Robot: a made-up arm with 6 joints.
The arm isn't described. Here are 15 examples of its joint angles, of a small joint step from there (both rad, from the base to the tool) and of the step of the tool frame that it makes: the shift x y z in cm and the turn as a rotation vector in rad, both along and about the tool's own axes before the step.
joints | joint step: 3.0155 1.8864 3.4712 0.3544 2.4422 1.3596 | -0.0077 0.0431 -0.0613 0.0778 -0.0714 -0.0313
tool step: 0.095 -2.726 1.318 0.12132 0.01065 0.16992
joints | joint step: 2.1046 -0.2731 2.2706 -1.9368 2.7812 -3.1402 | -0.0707 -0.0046 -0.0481 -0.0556 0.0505 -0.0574
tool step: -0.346 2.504 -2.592 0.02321 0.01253 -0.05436
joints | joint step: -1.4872 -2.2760 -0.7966 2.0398 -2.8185 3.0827 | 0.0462 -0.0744 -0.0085 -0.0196 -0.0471 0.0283
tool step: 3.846 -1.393 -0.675 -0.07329 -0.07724 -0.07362
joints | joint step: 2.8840 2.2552 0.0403 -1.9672 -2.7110 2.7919 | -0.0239 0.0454 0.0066 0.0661 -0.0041 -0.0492
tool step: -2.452 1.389 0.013 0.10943 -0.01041 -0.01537
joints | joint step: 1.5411 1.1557 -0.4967 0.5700 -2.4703 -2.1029 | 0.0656 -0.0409 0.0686 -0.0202 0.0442 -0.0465
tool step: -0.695 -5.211 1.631 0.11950 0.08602 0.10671
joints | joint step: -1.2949 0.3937 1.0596 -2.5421 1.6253 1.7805 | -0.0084 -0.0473 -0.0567 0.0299 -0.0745 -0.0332
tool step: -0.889 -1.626 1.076 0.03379 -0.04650 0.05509
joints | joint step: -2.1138 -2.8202 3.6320 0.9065 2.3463 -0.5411 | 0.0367 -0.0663 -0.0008 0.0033 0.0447 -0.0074
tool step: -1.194 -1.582 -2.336 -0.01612 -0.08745 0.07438
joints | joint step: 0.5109 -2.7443 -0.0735 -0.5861 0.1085 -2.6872 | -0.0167 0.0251 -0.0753 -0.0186 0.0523 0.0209
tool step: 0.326 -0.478 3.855 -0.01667 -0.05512 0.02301
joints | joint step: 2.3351 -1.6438 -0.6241 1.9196 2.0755 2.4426 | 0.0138 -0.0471 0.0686 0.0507 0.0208 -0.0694
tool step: 0.732 -0.440 -4.148 -0.00749 -0.07018 -0.05481
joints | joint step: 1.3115 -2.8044 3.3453 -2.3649 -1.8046 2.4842 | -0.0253 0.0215 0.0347 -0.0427 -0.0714 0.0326
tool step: 0.854 -0.250 1.075 -0.07115 -0.07325 0.00852
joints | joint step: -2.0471 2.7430 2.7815 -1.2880 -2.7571 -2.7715 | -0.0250 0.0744 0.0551 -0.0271 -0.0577 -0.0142
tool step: 3.629 1.420 2.686 -0.00174 -0.02455 -0.04447
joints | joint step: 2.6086 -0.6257 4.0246 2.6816 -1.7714 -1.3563 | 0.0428 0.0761 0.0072 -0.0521 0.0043 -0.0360
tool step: 1.818 -1.665 -1.328 -0.00100 -0.01018 0.06249
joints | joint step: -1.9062 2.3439 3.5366 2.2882 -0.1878 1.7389 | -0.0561 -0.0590 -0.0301 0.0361 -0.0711 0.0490
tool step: 3.095 0.481 2.130 -0.13354 0.00681 0.10860
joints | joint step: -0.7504 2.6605 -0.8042 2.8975 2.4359 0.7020 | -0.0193 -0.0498 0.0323 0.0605 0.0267 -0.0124
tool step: 1.539 -1.406 1.063 0.04037 -0.00639 0.08506
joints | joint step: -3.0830 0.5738 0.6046 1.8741 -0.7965 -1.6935 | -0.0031 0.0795 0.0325 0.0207 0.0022 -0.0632
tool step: 1.777 3.131 -4.642 0.01608 0.01908 0.01095
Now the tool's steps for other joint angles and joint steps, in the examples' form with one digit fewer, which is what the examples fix.
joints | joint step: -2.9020 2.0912 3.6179 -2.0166 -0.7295 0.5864 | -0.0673 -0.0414 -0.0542 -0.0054 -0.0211 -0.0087
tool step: -1.41 -2.25 3.85 -0.0302 0.0374 -0.0342
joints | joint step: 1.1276 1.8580 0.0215 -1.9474 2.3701 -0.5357 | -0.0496 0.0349 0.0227 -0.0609 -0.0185 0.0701
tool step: -0.52 -0.76 -1.82 -0.1589 -0.0084 -0.0693
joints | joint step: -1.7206 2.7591 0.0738 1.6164 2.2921 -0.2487 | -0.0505 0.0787 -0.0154 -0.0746 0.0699 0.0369
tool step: -3.17 2.93 -4.77 -0.0336 -0.1443 -0.1030
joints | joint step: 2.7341 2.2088 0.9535 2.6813 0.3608 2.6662 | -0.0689 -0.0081 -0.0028 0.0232 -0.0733 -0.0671
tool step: -1.01 -1.84 3.54 0.1126 -0.0777 0.0402
